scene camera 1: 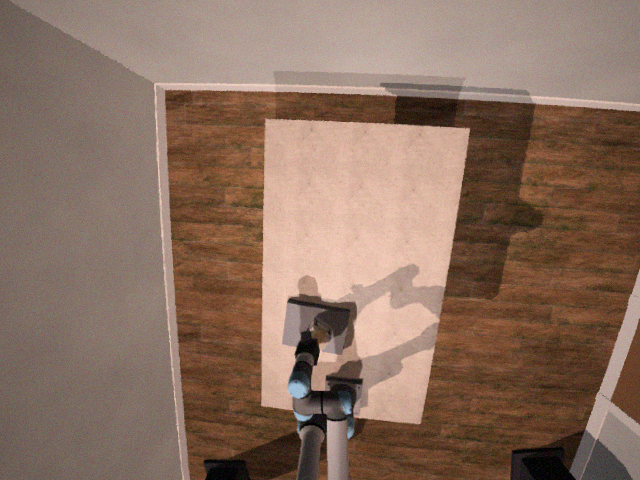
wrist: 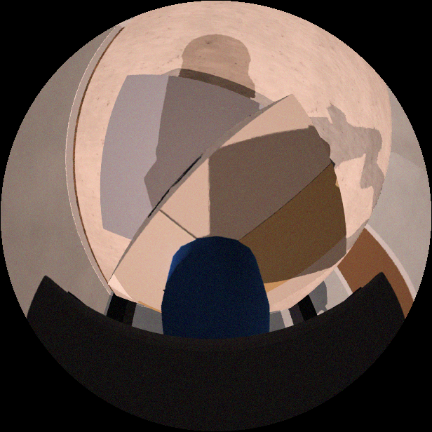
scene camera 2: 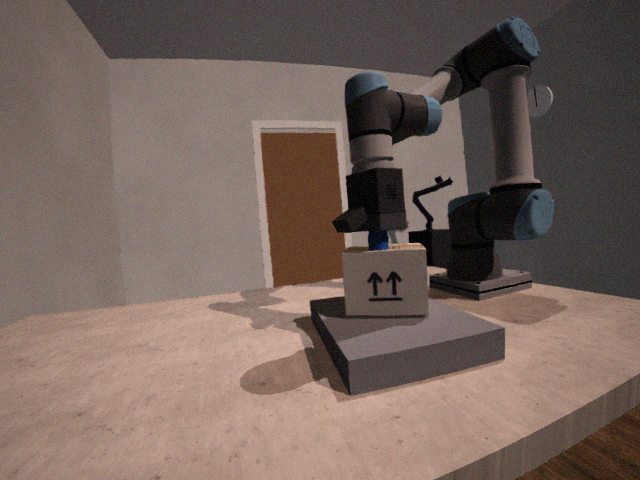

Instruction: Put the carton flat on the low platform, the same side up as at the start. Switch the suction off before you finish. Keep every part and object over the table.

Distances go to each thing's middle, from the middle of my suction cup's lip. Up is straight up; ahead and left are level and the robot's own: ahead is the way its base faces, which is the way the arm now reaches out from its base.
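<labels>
The low grey platform (scene camera 2: 370,352) is 16 cm below my suction cup, 1 cm behind it and 1 cm to the right of it. As for the carton (scene camera 2: 394,281), my suction cup is 7 cm above it, 2 cm past it and 1 cm to the left of it.
</labels>
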